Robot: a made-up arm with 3 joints.
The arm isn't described. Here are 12 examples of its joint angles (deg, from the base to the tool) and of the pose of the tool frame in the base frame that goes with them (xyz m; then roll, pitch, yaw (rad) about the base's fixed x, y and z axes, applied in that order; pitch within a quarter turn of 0, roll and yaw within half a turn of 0).
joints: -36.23 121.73 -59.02
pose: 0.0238 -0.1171 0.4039 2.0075 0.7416 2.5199
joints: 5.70 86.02 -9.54
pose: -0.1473 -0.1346 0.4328 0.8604 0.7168 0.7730
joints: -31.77 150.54 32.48
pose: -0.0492 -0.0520 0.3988 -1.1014 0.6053 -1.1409
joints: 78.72 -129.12 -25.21
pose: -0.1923 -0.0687 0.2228 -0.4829 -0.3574 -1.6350
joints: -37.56 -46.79 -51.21
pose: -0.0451 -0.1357 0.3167 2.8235 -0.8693 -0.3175
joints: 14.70 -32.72 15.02
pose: -0.1627 -0.1786 0.3314 2.2338 -0.7547 0.9371
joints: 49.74 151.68 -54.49
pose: -0.2339 -0.0884 0.3470 -0.6869 0.7216 -0.1343
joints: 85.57 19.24 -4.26
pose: -0.2373 -0.1811 0.2017 0.1295 -0.5441 1.6864
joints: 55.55 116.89 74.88
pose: -0.2467 -0.0444 0.2989 0.9123 -0.0526 -1.0831
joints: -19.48 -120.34 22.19
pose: -0.1091 -0.0983 0.3294 -1.9774 -0.4429 -0.5115
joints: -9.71 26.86 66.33
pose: -0.0935 -0.1552 0.4545 2.5214 1.0609 1.0338
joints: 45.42 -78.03 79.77
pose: -0.1746 -0.1875 0.2730 2.3038 -0.5991 1.8279
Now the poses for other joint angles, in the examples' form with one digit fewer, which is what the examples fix.
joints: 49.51 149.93 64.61
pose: -0.212 -0.041 0.286 0.559 -0.369 -1.346
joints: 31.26 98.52 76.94
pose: -0.218 -0.057 0.381 0.698 0.379 -0.925
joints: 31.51 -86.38 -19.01
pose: -0.158 -0.108 0.284 -1.363 -1.000 -1.675
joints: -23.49 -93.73 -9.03
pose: -0.093 -0.106 0.330 -2.526 -0.481 -0.623
